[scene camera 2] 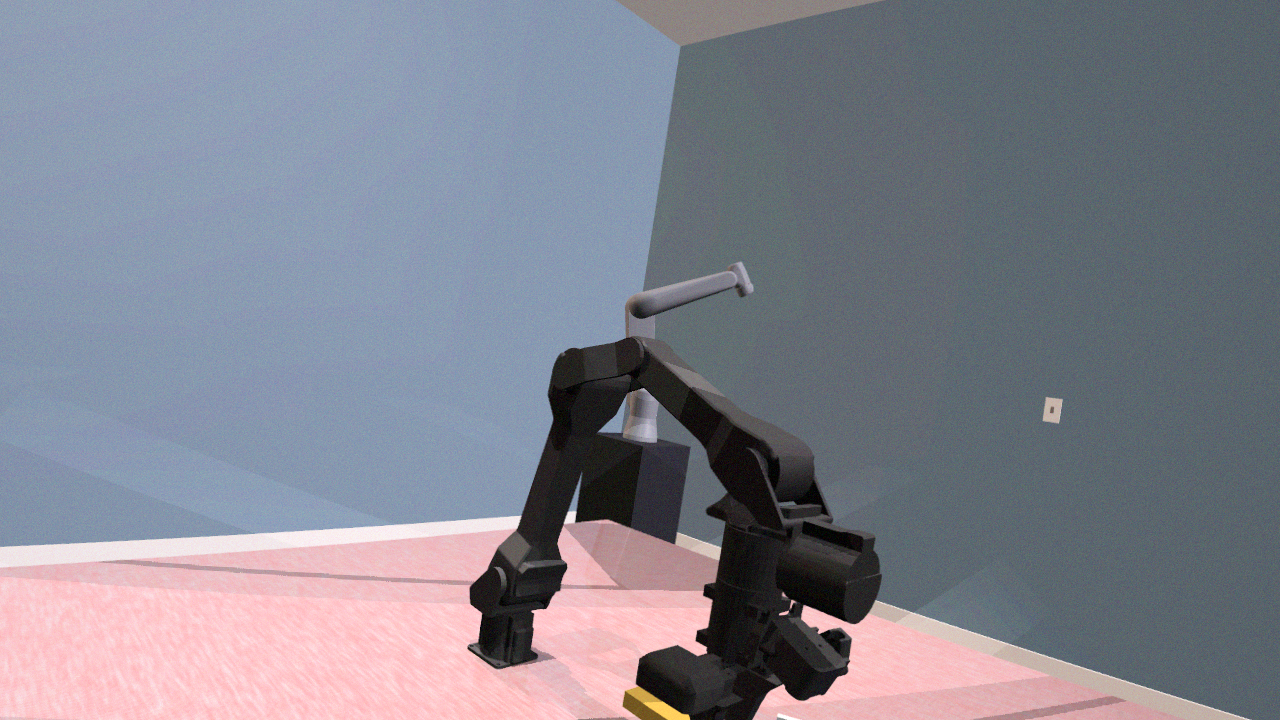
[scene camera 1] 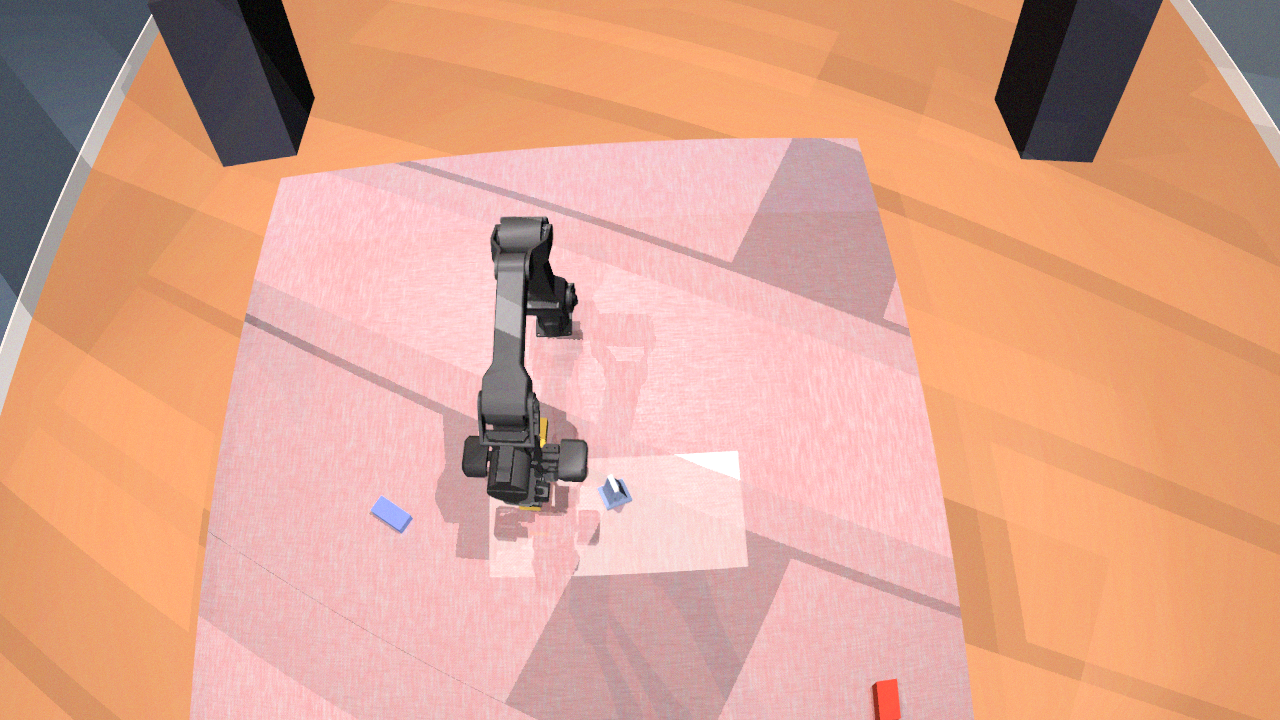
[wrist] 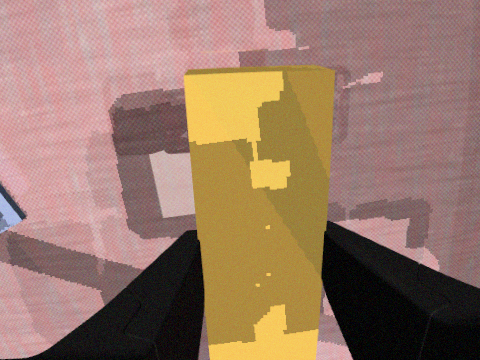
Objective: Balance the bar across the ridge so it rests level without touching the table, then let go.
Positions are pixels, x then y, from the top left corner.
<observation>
my gripper: holds a yellow bar (wrist: 259, 138)
</observation>
